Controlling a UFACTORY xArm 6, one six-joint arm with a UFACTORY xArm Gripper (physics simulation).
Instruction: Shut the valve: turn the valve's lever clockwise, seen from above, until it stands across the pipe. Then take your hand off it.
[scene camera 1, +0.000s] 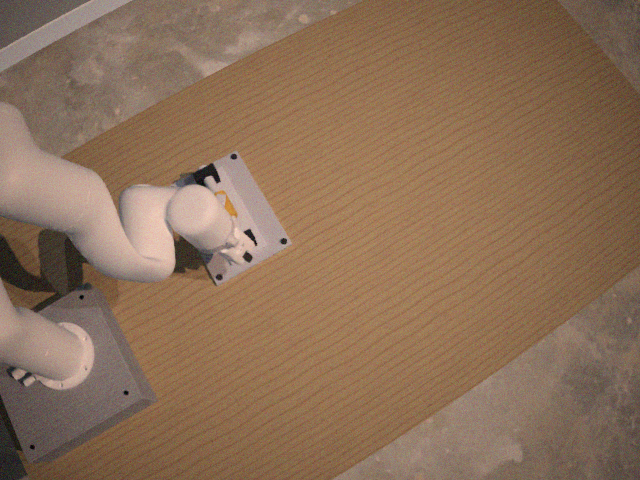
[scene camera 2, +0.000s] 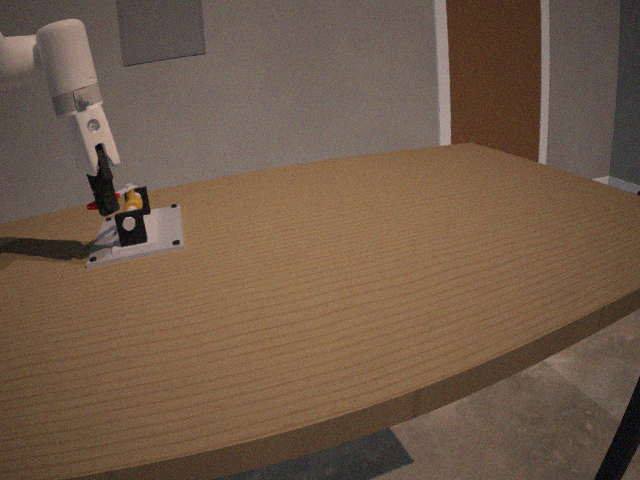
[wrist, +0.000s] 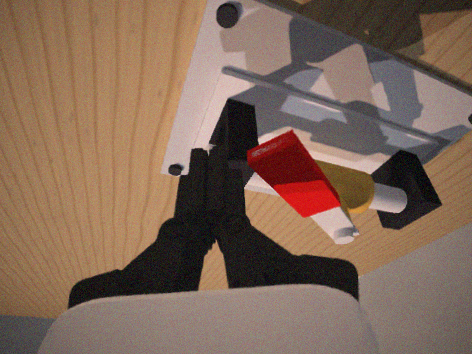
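Observation:
The valve's red lever (scene camera 2: 93, 205) (wrist: 295, 175) stands slanted to the white pipe (scene camera 2: 129, 223) (wrist: 389, 197) in the wrist view, above the yellow valve body (scene camera 1: 227, 203) (scene camera 2: 133, 199) (wrist: 352, 186). The arm hides the lever in scene camera 1. My gripper (scene camera 2: 109, 212) (wrist: 213, 166) is shut and empty. Its black fingers point down beside the lever, on the side of one black pipe bracket (scene camera 2: 131, 235) (wrist: 241, 131). In scene camera 2 they cover the middle of the lever. Whether they touch it I cannot tell.
The valve's pale base plate (scene camera 1: 258, 204) (scene camera 2: 166, 224) (wrist: 189, 115) lies on the wooden table (scene camera 1: 413, 206) (scene camera 2: 361, 258) (wrist: 90, 125). The second black bracket (scene camera 1: 207, 174) (scene camera 2: 144, 200) (wrist: 410, 187) holds the pipe's other end. The arm's grey mounting plate (scene camera 1: 111, 382) is near the table's corner.

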